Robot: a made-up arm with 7 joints. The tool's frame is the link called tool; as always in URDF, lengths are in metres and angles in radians.
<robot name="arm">
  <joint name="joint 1" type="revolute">
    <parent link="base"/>
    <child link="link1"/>
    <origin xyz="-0.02 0 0.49"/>
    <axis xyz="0 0 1"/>
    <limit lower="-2.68" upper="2.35" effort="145" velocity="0.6"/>
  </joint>
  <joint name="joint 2" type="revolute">
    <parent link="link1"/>
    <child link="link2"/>
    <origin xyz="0 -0.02 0.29" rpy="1.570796 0 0"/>
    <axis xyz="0 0 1"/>
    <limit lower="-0.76" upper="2.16" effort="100" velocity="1.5"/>
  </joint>
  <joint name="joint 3" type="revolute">
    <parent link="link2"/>
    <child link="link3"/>
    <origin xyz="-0.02 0.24 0.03" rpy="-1.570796 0 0"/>
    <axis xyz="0 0 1"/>
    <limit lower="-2.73" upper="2.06" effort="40" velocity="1.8"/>
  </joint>
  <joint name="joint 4" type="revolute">
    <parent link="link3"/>
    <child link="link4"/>
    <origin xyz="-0.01 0.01 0.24" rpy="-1.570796 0 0"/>
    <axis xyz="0 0 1"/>
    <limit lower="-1.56" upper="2.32" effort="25" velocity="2.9"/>
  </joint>
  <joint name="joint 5" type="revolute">
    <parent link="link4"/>
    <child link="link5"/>
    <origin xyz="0.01 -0.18 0.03" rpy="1.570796 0 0"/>
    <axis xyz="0 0 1"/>
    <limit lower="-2.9" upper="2.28" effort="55" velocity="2.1"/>
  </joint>
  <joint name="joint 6" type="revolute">
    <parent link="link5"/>
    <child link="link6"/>
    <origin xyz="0.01 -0.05 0.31" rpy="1.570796 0 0"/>
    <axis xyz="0 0 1"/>
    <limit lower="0.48" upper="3.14" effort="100" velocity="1.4"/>
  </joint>
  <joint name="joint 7" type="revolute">
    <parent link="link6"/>
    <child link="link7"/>
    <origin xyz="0 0.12 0.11" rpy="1.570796 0 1.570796"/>
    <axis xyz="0 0 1"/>
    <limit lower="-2.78" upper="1.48" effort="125" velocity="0.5"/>
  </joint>
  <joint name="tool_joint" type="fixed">
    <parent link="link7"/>
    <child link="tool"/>
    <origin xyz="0.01 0.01 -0.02" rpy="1.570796 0 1.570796"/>
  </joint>
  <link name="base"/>
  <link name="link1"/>
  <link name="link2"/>
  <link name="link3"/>
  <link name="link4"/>
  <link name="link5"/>
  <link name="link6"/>
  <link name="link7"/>
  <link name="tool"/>
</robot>
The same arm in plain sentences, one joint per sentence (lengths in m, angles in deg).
The arm has seven revolute joints in a row. What follows holds with every joint at zero, and every direction is one of the base frame's.
The first joint sits 0.02 m along -x and 0.49 m along +z from the base frame's origin and rotates about +z, from -153.55 to 134.65 deg.
The second joint sits 0.02 m along -y and 0.29 m along +z from the first joint and rotates about -y, from -43.54 to 123.76 deg.
The third joint sits 0.02 m along -x and 0.03 m along -y and 0.24 m along +z from the second joint and rotates about +z, from -156.42 to 118.03 deg.
The fourth joint sits 0.01 m along -x and 0.01 m along +y and 0.24 m along +z from the third joint and rotates about +y, from -89.38 to 132.93 deg.
The fifth joint sits 0.01 m along +x and 0.03 m along +y and 0.18 m along +z from the fourth joint and rotates about +z, from -166.16 to 130.63 deg.
The sixth joint sits 0.01 m along +x and 0.05 m along -y and 0.31 m along +z from the fifth joint and rotates about -y, from 27.5 to 179.91 deg.
The seventh joint sits 0.11 m along -y and 0.12 m along +z from the sixth joint and rotates about +x, from -159.28 to 84.8 deg.
The tool frame, which is the frame that the pose is given for, sits 0.02 m along -x and 0.01 m along -y and 0.01 m along +z from the seventh joint; its axes are the base frame's turned by roll 0, pitch 0 and yaw -90 deg (as in URDF: about the fixed x, then y, then z).

